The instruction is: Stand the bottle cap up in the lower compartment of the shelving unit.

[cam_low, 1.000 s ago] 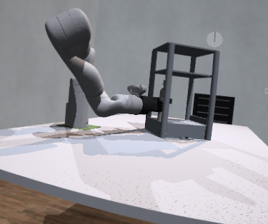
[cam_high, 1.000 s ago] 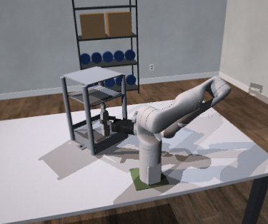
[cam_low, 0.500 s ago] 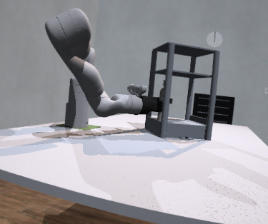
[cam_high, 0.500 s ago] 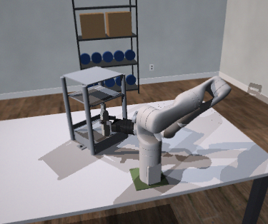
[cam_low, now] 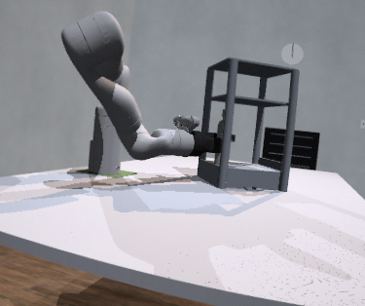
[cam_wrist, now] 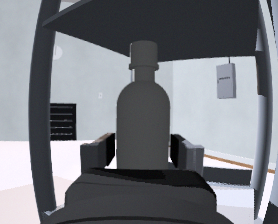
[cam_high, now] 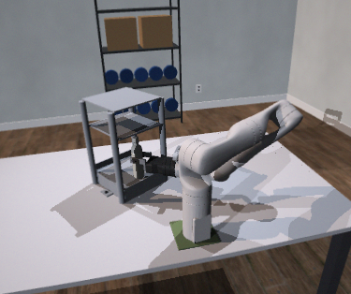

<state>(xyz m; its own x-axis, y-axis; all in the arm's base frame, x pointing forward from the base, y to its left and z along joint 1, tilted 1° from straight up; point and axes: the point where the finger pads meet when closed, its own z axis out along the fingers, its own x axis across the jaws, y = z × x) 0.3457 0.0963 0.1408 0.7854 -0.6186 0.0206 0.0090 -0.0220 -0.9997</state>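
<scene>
Right now the grey bottle is 30 mm above my hand. The rest, counted from my hand: shelving unit: 70 mm ahead, 40 mm above, 30 mm to the left.
</scene>
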